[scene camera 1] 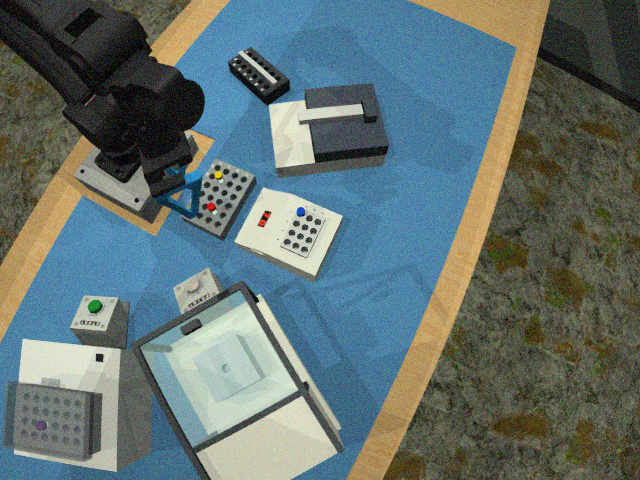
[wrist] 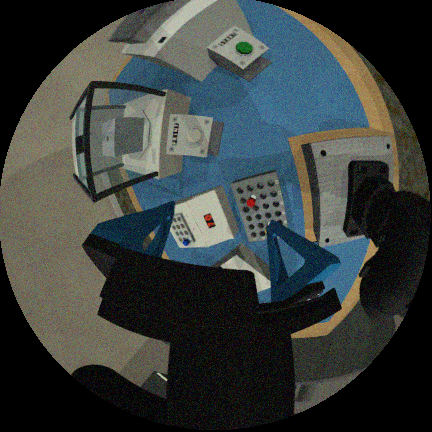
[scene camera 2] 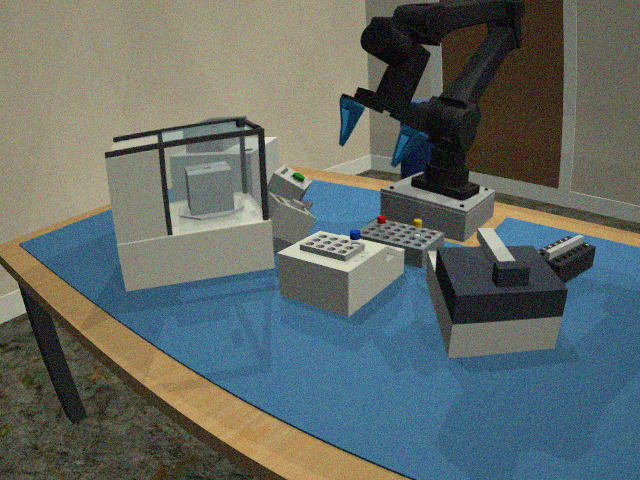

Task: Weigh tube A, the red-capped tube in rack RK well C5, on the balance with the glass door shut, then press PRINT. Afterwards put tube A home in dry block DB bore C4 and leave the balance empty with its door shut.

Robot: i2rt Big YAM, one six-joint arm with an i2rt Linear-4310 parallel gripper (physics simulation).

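Seen in the pictures: gripper, fingertip midpoint: [scene camera 1: 187,196] [wrist: 224,216] [scene camera 2: 367,156]; arm's base at its link origin: [scene camera 1: 130,150] [wrist: 365,197] [scene camera 2: 445,189].
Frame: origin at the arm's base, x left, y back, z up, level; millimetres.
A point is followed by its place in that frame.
Tube A, red-capped [scene camera 1: 210,206] @(x -10, y -207, z -4 mm) [scene camera 2: 381,219] @(x -5, y -213, z -6 mm) [wrist: 251,202] @(x -9, y -205, z -4 mm), stands in the grey rack [scene camera 1: 238,210] @(x 19, y -239, z -45 mm) [wrist: 255,180] @(x -39, y -195, z -28 mm). My gripper [scene camera 2: 368,155] @(x -35, y -208, z 93 mm) [wrist: 224,216] @(x -35, y -208, z 93 mm) is open and empty, well above the table near the rack; in scene camera 1 the arm partly hides it. The white dry block [scene camera 1: 273,198] @(x 60, y -291, z -11 mm) [scene camera 2: 315,279] @(x 40, y -416, z -19 mm) [wrist: 200,232] @(x 42, y -321, z 2 mm) stands beside the rack, a blue-capped tube [scene camera 1: 300,211] @(x 51, y -352, z 29 mm) [scene camera 2: 355,234] @(x 57, y -357, z 27 mm) [wrist: 186,242] @(x 51, y -346, z 28 mm) in a corner bore. The balance [scene camera 1: 268,439] @(x -246, y -492, z 146 mm) [scene camera 2: 199,258] @(x -145, y -467, z -24 mm) holds a grey block [scene camera 1: 237,356] [scene camera 2: 209,191] inside its glass chamber; I cannot tell the door's state. The pale PRINT button [scene camera 1: 194,285] @(x -136, y -268, z 13 mm) [wrist: 195,134] @(x -137, y -260, z 9 mm) is beside it.
A yellow-capped tube [scene camera 1: 218,175] @(x 45, y -184, z -4 mm) [scene camera 2: 417,222] @(x 49, y -188, z -5 mm) shares the rack. A dark-lidded white device [scene camera 1: 341,139] @(x 204, y -340, z 21 mm) [scene camera 2: 506,304] @(x 286, y -378, z 7 mm) and a black rack [scene camera 1: 279,91] @(x 273, y -161, z -39 mm) [scene camera 2: 573,263] @(x 313, y -125, z -30 mm) stand beyond. A green-button box [scene camera 1: 95,305] @(x -262, y -136, z 11 mm) [scene camera 2: 298,176] @(x -260, y -139, z 10 mm) [wrist: 244,48] @(x -259, y -135, z 10 mm) stands by a white machine [scene camera 1: 67,361] @(x -345, y -182, z 77 mm).
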